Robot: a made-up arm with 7 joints.
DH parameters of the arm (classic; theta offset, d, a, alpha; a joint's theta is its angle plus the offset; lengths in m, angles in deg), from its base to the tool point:
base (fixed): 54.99 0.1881 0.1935 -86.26
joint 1: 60.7 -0.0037 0 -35.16
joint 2: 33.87 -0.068 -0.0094 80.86
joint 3: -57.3 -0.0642 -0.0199 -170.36
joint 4: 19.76 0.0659 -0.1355 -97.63
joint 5: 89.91 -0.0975 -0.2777 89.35
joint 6: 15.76 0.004 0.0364 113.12
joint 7: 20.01 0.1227 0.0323 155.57
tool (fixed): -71.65 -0.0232 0 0
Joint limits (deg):
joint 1: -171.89..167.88
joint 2: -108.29..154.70
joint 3: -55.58..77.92
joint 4: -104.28..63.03
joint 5: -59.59..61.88
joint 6: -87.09..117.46
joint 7: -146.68..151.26
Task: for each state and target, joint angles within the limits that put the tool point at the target. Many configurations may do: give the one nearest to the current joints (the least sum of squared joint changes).
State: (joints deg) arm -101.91 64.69 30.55 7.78 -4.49 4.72 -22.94
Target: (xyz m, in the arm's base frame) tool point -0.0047 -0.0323 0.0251
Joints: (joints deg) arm -80.40 59.29 19.71 21.11 43.67 35.89 -13.71
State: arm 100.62 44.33 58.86 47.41 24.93 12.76 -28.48
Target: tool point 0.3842 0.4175 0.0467
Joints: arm 145.27 74.01 41.86 63.03 33.78 -15.92 -26.92
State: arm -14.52 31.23 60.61 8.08 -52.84 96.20 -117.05
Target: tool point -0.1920 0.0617 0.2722
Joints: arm -26.94 21.68 43.50 23.92 -52.28 90.16 -118.68
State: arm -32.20 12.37 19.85 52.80 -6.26 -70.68 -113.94
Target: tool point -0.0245 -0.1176 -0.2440
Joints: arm -39.81 8.10 27.67 46.51 -19.86 -61.73 -113.12
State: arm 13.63 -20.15 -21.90 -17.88 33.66 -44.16 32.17
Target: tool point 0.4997 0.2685 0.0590
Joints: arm -34.09 -61.55 -33.62 -12.14 61.88 -39.38 32.75
